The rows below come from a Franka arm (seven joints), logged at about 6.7 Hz.
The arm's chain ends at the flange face. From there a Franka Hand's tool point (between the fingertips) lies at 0.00 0.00 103.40 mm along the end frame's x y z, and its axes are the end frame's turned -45 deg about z.
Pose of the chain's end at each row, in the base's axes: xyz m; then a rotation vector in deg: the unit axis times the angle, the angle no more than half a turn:
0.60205 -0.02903 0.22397 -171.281 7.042 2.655
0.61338 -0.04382 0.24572 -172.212 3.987 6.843
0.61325 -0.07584 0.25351 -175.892 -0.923 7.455
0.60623 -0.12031 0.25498 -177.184 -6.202 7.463
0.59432 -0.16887 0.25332 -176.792 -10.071 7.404
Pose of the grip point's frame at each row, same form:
0.59950 -0.01353 0.12177 -160.916 -59.032 -2.453
0.60553 -0.02996 0.14355 -159.663 -61.845 1.925
0.60447 -0.06877 0.15073 -160.806 -67.599 4.528
0.59739 -0.11602 0.15205 -159.891 -72.882 5.335
0.58542 -0.16438 0.15040 -158.091 -76.289 5.157

